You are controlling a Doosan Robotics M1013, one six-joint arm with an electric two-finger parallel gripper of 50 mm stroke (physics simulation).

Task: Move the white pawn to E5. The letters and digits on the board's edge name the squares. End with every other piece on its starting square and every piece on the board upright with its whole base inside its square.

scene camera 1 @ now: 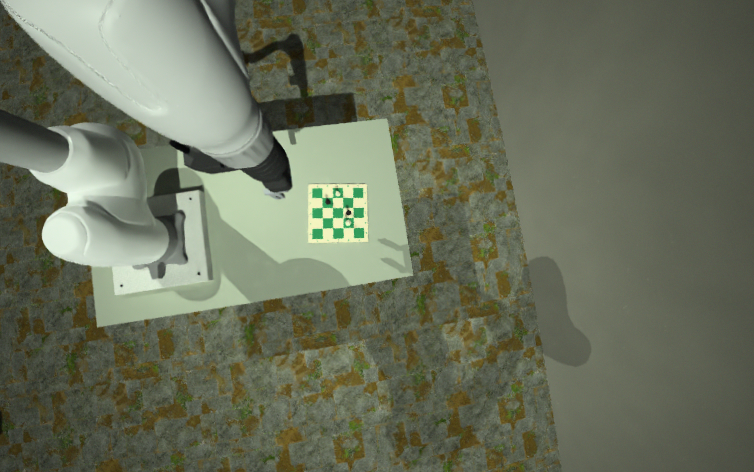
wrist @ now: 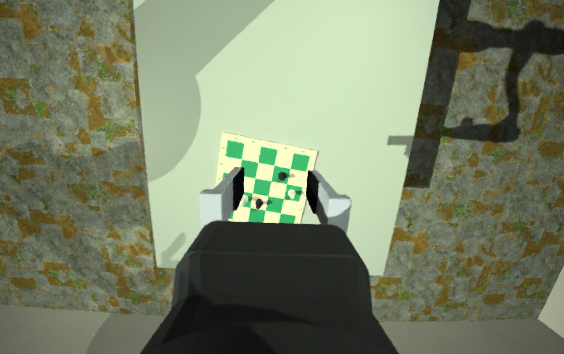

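Pixels of known places: gripper, between the fingertips: [scene camera 1: 278,185] [wrist: 275,181]; arm's base, origin of its link: [scene camera 1: 160,240].
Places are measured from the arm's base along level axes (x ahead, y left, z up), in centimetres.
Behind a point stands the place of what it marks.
The chessboard [scene camera 1: 309,241] {x 50.9, y -5.6, z -2.3 cm} [wrist: 220,150] {x 54.6, y -6.3, z -2.3 cm} has green and cream squares; its edge letters and digits are too small to read. Two small white pieces stand on green squares: one white piece [scene camera 1: 337,193] {x 63.1, y 10.5, z 0.5 cm} [wrist: 292,193] {x 62.5, y 11.0, z -0.3 cm} in the scene view's top row, and another white piece [scene camera 1: 348,222] {x 66.0, y -0.6, z 1.6 cm} [wrist: 245,200] {x 65.5, y 0.3, z -1.0 cm} at lower right. Which is the pawn, I cannot tell. A black piece [scene camera 1: 327,201] {x 59.2, y 7.9, z 0.6 cm} [wrist: 282,176] {x 58.5, y 8.2, z 0.6 cm} stands at upper left, and another black piece [scene camera 1: 348,212] {x 66.3, y 3.2, z 0.7 cm} [wrist: 259,203] {x 66.0, y 3.6, z -1.1 cm} is beside the lower white one. My gripper [scene camera 1: 275,194] {x 51.9, y 6.1, z 29.0 cm} [wrist: 275,181] {x 51.9, y 6.1, z 29.0 cm} is open and empty, high above the table, left of the board in the scene view.
The board lies on a pale green table [scene camera 1: 356,150] {x 71.7, y 27.6, z -2.9 cm} [wrist: 320,75] {x 36.2, y 14.1, z -2.9 cm}. The robot's base plate [scene camera 1: 194,222] {x 12.1, y 5.3, z 0.0 cm} stands at the table's left in the scene view. Arm shadows cross the table. The patterned floor [scene camera 1: 278,389] [wrist: 65,175] surrounds it.
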